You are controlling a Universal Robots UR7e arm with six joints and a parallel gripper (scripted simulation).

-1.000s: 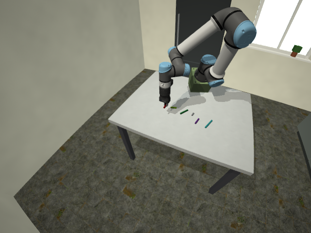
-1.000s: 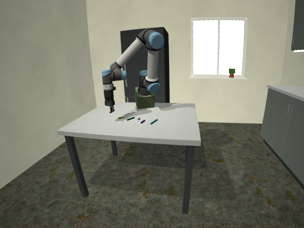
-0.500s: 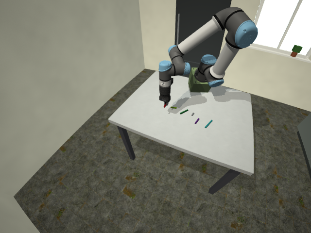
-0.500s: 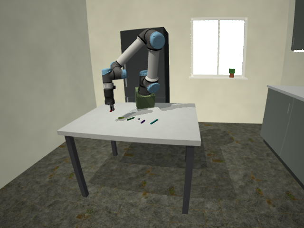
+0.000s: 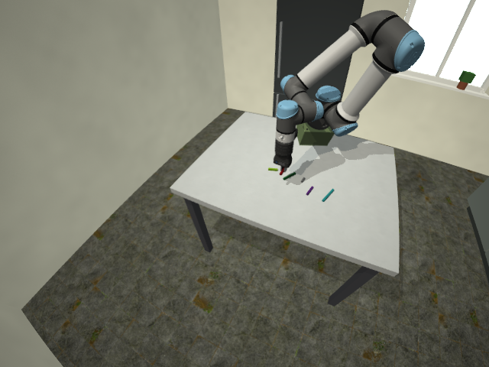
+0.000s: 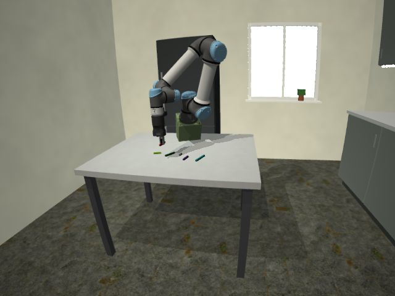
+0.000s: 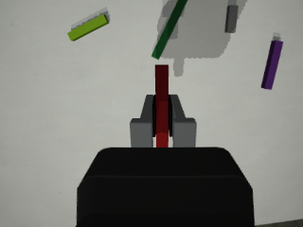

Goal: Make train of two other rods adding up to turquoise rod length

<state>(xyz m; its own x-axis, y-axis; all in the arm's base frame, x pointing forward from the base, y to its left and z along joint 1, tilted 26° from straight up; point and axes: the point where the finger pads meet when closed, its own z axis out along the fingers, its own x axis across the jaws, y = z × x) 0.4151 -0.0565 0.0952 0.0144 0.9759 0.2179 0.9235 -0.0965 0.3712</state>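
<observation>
My gripper is now 8 cm past the grey rod, 9 cm to the right of it and 11 cm above it. Round my hand: lime rod: 8 cm behind, 8 cm to the right, 11 cm below; then green rod: 7 cm behind, 1 cm to the left, 11 cm below; then red rod: 1 cm below.
</observation>
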